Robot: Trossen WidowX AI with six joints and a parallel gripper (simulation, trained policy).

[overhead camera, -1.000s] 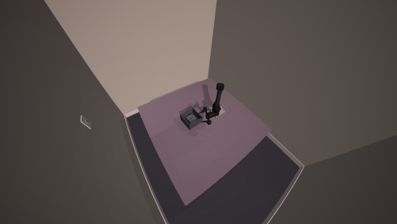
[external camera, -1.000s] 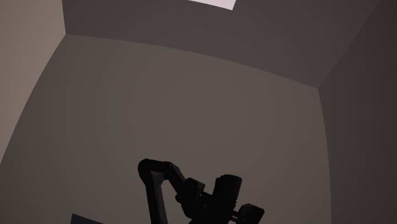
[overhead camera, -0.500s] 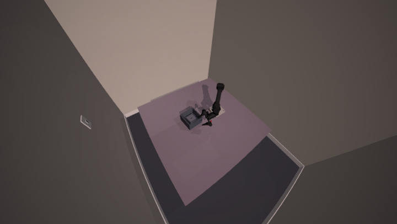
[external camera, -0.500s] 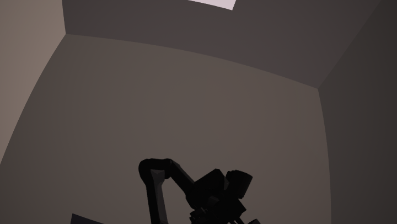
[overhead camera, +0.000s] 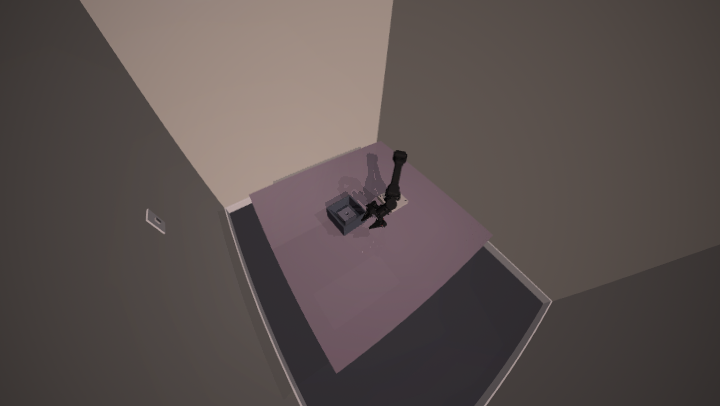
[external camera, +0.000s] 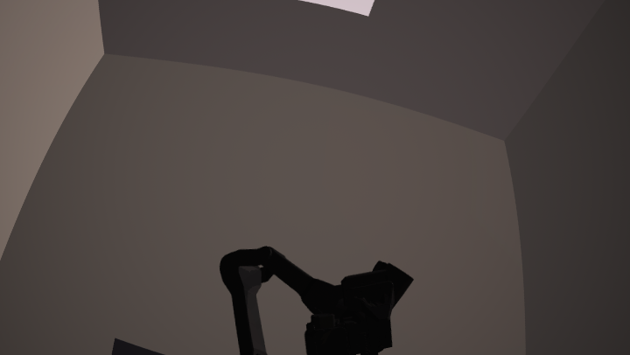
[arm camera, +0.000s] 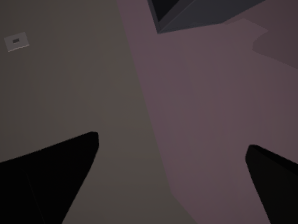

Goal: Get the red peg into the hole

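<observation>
The red peg lies 15 cm behind my gripper tip, 2 cm to the right of it and 12 cm below it. The rest, counted from my gripper tip: plate: 2 cm ahead, 18 cm to the right, 11 cm below; grey box: 2 cm ahead, 18 cm to the right, 13 cm below.
</observation>
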